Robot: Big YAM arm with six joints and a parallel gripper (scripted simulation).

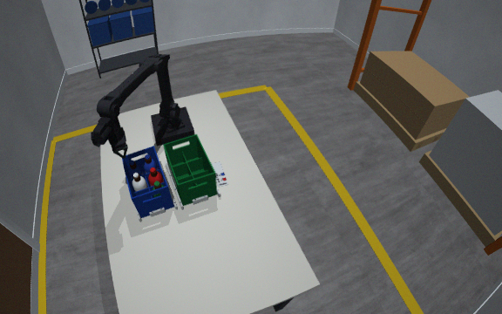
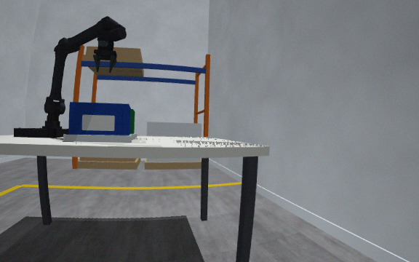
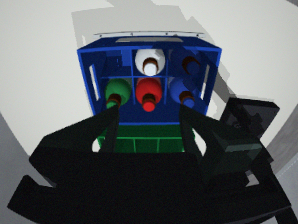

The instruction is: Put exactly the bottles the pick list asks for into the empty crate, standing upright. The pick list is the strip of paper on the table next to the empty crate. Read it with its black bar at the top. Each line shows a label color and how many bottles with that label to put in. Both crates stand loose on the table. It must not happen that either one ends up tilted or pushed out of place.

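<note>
Now: hand 25 cm above the red bottle, 11 cm to the right of it and 1 cm short of it. The rest, counted from my hand: blue crate: 25 cm below, 6 cm to the left, 1 cm ahead; then blue bottle: 25 cm below, 11 cm to the left, 8 cm behind; then white bottle: 25 cm below, 2 cm to the left.
</note>
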